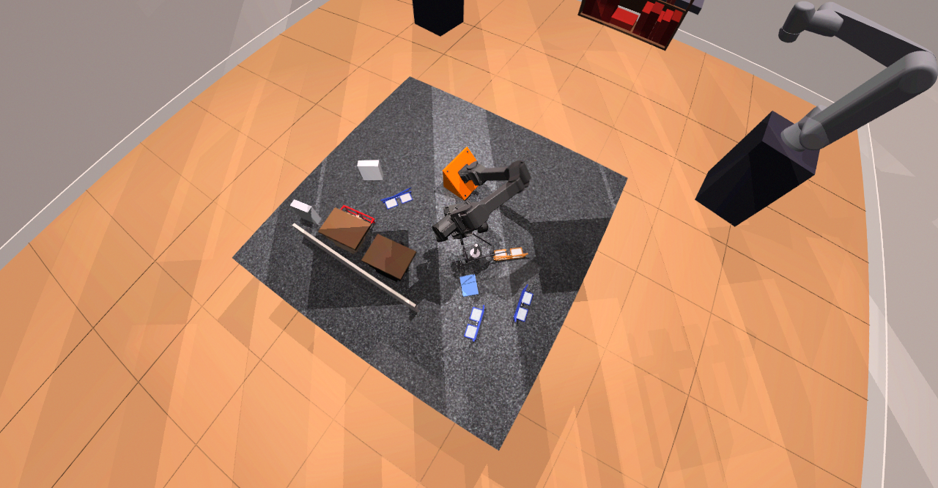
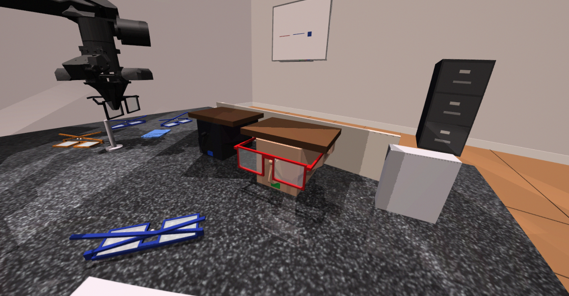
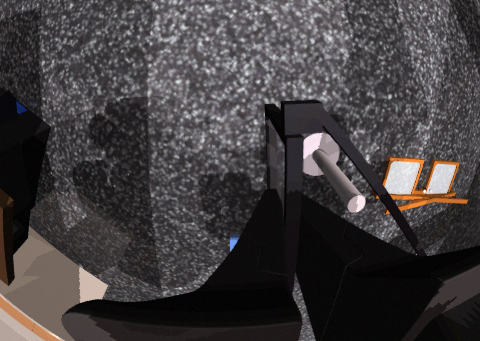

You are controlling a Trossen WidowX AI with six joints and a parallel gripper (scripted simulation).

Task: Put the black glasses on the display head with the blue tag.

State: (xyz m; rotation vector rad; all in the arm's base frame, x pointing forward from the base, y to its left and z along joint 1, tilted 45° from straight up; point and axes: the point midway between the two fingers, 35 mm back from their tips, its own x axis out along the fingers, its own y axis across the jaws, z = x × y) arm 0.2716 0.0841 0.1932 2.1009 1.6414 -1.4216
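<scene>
Now: gripper tip 30 mm past the grey stand, 60 mm to the right of it and 100 mm above it. Round my gripper tip: blue card: 90 mm ahead, 120 mm to the left, 120 mm below; then low wall: 340 mm ahead, 250 mm to the right, 70 mm below; then display head: 230 mm ahead, 380 mm to the right, 60 mm below.
</scene>
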